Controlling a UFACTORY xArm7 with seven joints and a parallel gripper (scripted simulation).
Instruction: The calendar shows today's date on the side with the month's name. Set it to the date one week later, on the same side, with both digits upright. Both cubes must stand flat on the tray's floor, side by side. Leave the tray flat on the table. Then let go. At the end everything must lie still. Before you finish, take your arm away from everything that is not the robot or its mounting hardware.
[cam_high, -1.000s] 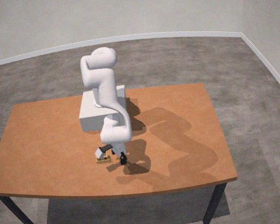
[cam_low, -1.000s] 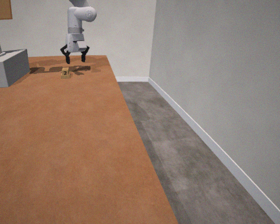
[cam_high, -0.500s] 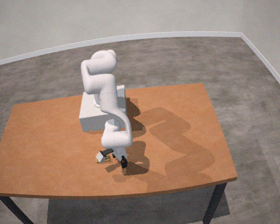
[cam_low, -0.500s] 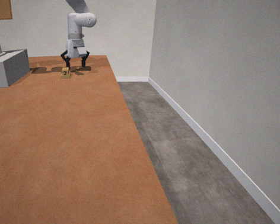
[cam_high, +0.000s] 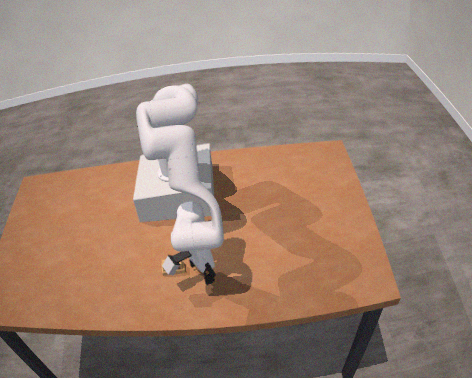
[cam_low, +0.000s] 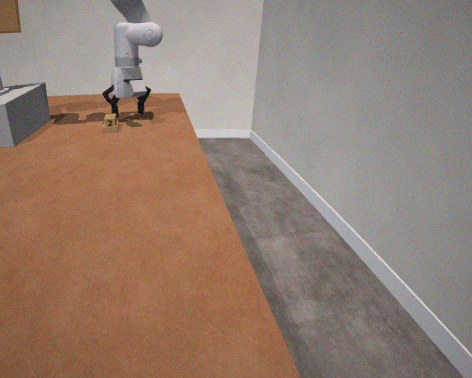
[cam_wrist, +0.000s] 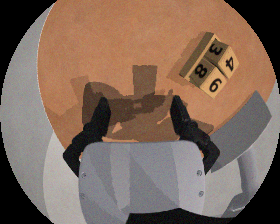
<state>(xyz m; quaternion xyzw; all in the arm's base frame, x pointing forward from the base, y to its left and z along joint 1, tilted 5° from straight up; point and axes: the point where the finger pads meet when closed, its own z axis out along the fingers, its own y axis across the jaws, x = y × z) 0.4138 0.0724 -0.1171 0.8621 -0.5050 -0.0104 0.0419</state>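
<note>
Right now the wooden tray is 50 mm behind my hand, 100 mm to the right of it and 20 mm below it.
</note>
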